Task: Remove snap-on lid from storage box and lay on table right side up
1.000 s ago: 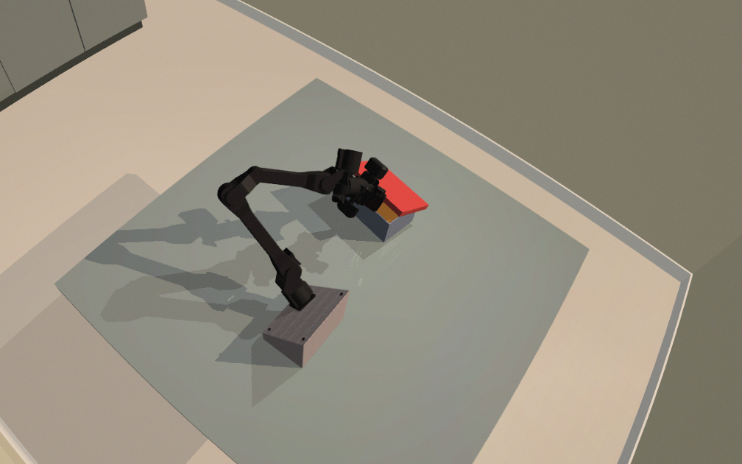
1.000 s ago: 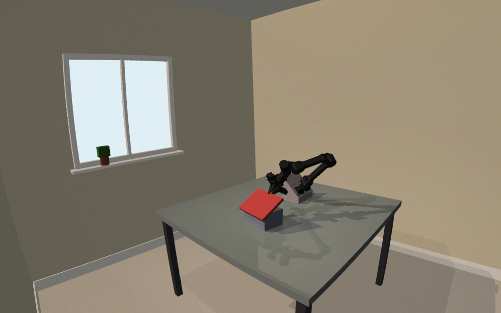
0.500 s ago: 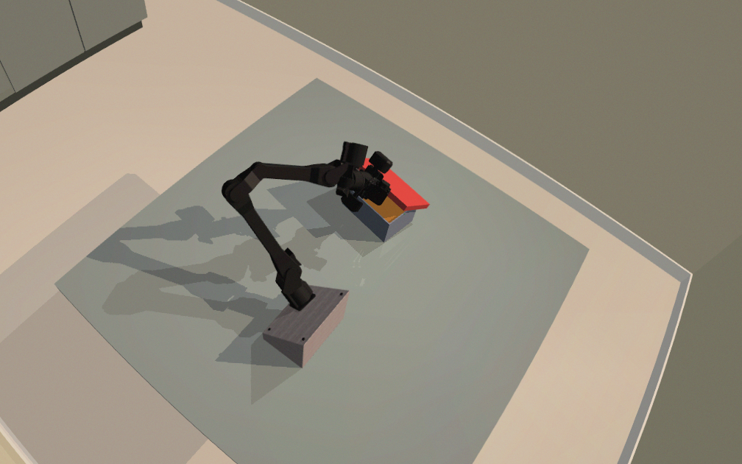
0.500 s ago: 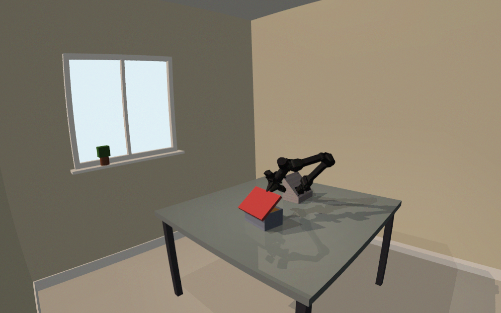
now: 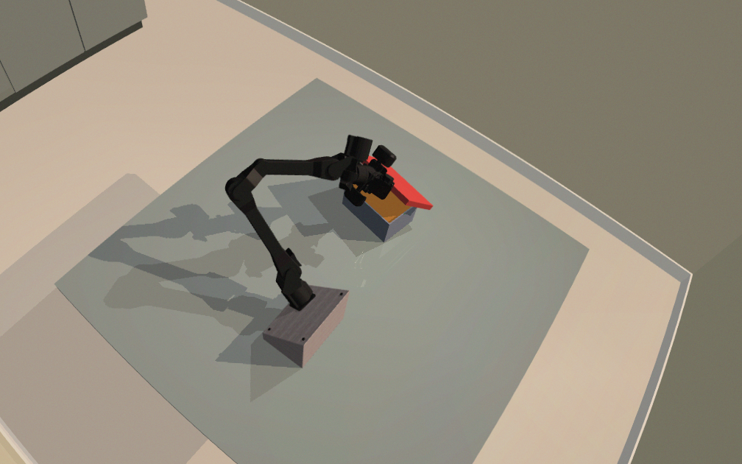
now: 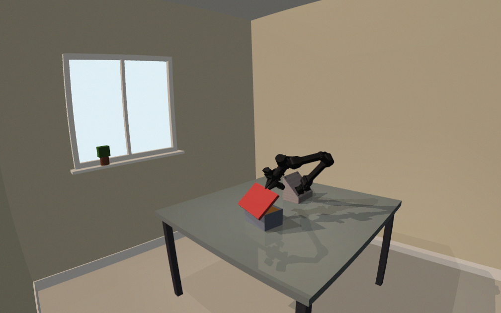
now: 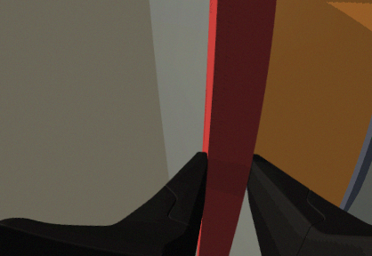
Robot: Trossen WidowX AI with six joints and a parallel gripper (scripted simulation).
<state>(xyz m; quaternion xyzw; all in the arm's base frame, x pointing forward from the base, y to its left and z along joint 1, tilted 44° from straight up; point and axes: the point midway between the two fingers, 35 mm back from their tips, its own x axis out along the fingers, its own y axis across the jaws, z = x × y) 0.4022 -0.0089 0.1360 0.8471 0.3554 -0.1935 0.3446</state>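
Right now my gripper tip is 6 cm short of the red lid, 5 cm above it and 1 cm to the left of it. From my gripper tip the other things lie so: box: 16 cm below, 3 cm ahead.
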